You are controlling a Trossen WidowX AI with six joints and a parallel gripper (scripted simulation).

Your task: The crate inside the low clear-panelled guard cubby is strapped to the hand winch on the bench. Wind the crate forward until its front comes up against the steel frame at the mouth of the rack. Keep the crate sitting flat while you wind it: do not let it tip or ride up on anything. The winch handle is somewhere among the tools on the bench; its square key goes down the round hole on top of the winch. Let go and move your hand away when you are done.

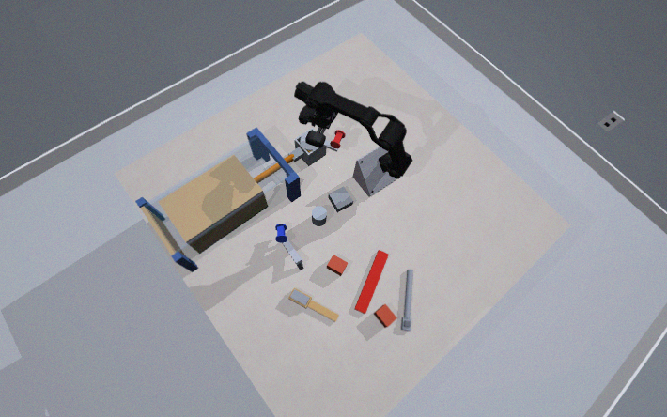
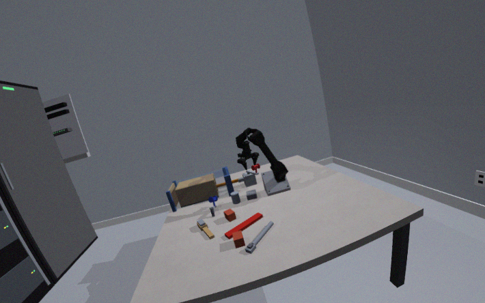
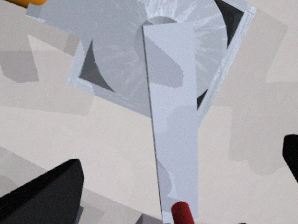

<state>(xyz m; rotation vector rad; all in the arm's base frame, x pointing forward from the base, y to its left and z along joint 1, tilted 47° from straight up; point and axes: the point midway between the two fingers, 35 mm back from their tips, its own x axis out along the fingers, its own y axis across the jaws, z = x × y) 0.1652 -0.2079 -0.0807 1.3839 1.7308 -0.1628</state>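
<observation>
My gripper tip is now 3 cm above the red-knobbed handle, 2 cm to the right of it and 1 cm past it. Round my gripper tip: red knob 5 cm to the left, 3 cm behind; then blue frame 19 cm ahead, 4 cm below, 3 cm to the right; then grey winch 11 cm below, 5 cm to the right, 1 cm ahead.
</observation>
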